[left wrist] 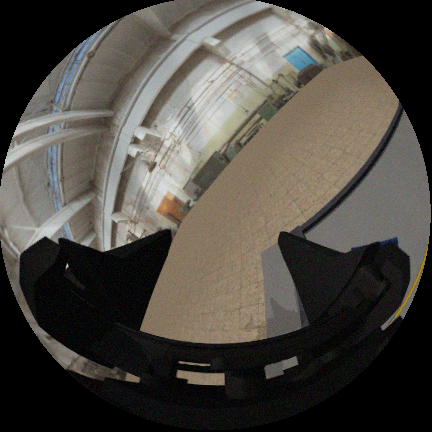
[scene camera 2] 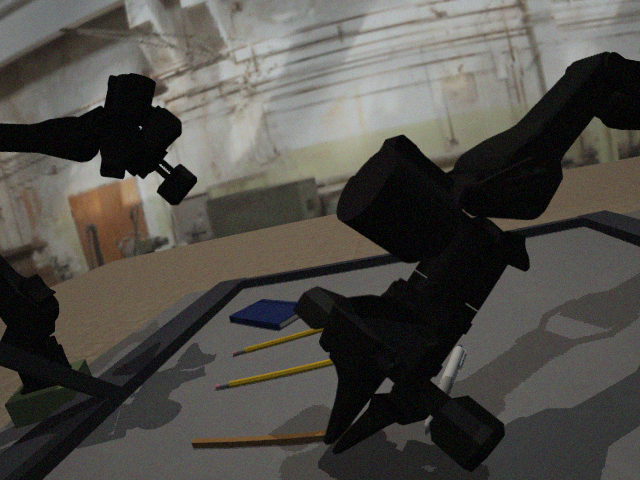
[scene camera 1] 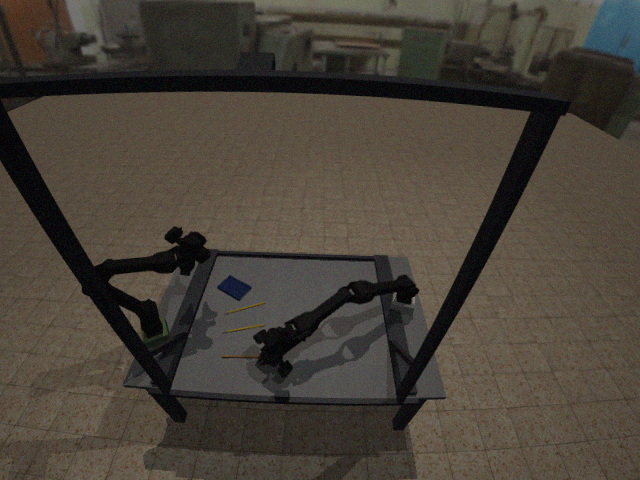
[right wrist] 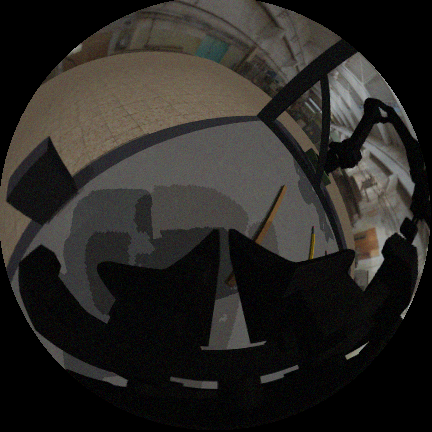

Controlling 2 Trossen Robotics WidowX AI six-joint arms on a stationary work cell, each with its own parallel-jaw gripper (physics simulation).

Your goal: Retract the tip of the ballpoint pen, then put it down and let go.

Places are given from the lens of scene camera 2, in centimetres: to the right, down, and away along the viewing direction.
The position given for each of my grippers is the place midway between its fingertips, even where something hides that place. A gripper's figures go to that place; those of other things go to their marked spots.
my left gripper [scene camera 2: 161, 164]: -30, -14, 68
my right gripper [scene camera 2: 331, 447]: 1, 17, 28
